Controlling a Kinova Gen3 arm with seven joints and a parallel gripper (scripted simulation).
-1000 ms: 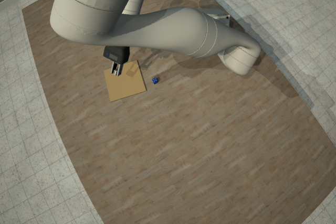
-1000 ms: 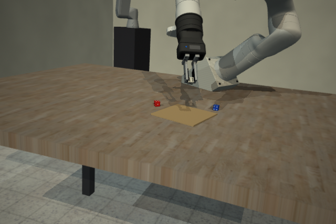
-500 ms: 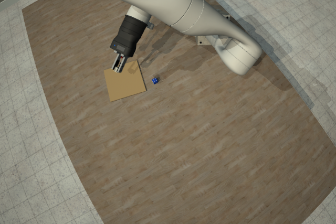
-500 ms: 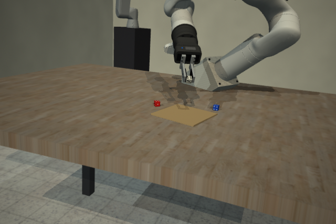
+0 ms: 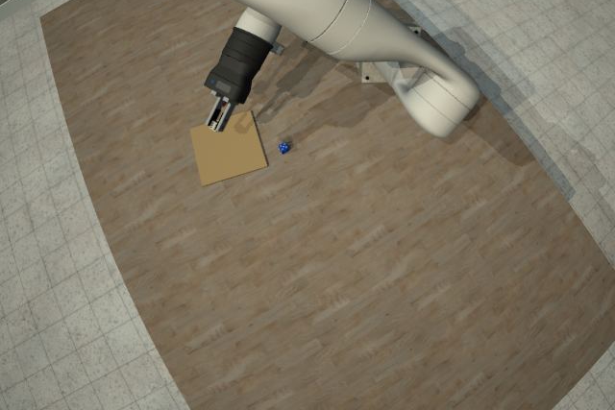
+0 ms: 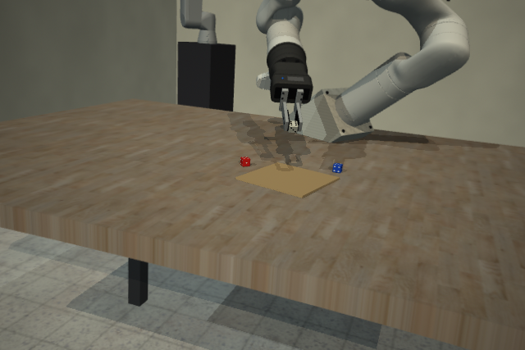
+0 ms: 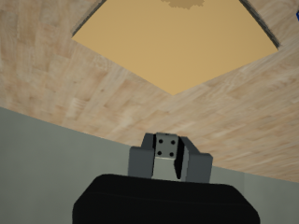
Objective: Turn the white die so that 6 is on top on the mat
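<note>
Right now the tan mat is 11 cm below my hand. From my hand the other things lie so: white die (1 cm to the left, 1 cm below, 1 cm ahead); then blue die (11 cm behind, 10 cm below, 5 cm to the left); then red die (11 cm to the right, 10 cm below, 2 cm behind).
</note>
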